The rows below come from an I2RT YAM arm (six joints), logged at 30 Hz.
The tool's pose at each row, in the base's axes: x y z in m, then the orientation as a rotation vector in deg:
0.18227 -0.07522 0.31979 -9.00 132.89 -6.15
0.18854 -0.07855 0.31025 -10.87 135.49 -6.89
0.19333 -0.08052 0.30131 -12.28 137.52 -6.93
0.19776 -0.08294 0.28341 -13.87 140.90 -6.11
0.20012 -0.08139 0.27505 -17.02 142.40 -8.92
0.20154 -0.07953 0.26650 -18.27 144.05 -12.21
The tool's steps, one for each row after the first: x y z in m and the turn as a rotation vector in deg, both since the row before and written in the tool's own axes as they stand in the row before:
0.00310 -0.00259 0.01119 -0.26 2.68 -1.53
0.00305 -0.00116 0.00980 -0.57 2.05 -0.98
0.00893 -0.00029 0.01631 -1.36 3.32 -0.82
0.00296 0.00232 0.00798 1.03 1.95 -2.90
0.00333 0.00310 0.00761 1.78 2.15 -1.61

